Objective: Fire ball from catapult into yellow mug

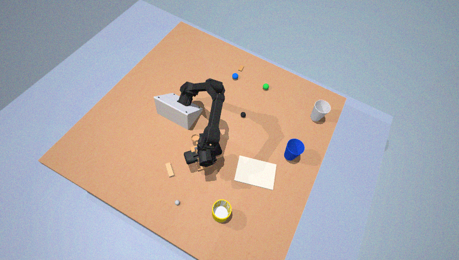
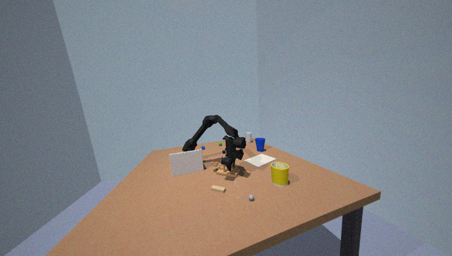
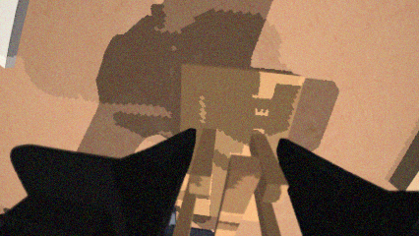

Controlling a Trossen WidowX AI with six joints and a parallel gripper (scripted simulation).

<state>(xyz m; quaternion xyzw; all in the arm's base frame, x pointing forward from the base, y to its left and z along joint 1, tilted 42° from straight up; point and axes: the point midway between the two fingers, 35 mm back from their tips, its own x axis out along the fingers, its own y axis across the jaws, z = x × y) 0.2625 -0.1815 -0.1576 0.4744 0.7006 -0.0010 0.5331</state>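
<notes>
Right now my gripper tip is 60 mm short of the black ball, 380 mm to the right of it and 20 mm above it. From my gripper tip the other things lie so: grey ball (250 mm to the right, 20 mm below); then yellow mug (210 mm ahead, 200 mm to the right); then wooden catapult (40 mm behind, 60 mm to the left, 20 mm above).
</notes>
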